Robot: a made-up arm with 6 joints.
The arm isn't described. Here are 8 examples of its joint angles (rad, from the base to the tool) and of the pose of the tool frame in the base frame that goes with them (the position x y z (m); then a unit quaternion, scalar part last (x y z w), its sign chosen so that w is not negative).
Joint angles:
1: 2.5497 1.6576 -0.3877 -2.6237 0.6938 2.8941
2: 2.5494 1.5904 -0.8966 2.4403 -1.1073 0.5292
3: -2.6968 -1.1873 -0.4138 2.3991 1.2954 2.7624
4: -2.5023 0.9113 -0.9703 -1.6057 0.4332 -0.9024
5: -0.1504 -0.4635 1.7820 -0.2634 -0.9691 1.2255
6: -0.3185 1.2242 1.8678 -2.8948 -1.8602 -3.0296
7: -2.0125 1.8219 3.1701 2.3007 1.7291 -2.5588
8: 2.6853 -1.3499 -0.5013 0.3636 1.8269 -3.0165
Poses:
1: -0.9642 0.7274 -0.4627 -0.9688 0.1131 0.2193 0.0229
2: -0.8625 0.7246 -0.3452 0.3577 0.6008 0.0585 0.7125
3: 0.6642 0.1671 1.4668 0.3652 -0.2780 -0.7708 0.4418
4: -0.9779 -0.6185 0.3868 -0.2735 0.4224 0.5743 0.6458
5: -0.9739 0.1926 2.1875 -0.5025 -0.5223 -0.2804 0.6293
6: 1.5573 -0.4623 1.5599 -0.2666 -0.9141 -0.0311 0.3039
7: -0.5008 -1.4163 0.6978 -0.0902 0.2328 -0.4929 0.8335
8: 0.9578 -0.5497 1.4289 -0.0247 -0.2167 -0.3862 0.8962
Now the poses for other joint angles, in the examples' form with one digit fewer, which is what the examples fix.
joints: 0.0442 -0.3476 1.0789 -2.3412 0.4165 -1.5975
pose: -0.366 -0.076 2.538 -0.729 -0.119 -0.524 0.425
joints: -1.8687 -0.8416 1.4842 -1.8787 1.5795 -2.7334
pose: 0.231 1.427 1.679 0.105 0.156 0.982 0.015
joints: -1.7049 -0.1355 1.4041 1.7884 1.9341 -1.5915
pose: 0.216 0.184 2.334 -0.644 0.246 0.004 0.724
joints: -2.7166 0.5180 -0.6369 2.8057 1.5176 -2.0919
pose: -0.965 -0.512 1.003 0.802 0.145 -0.168 0.554
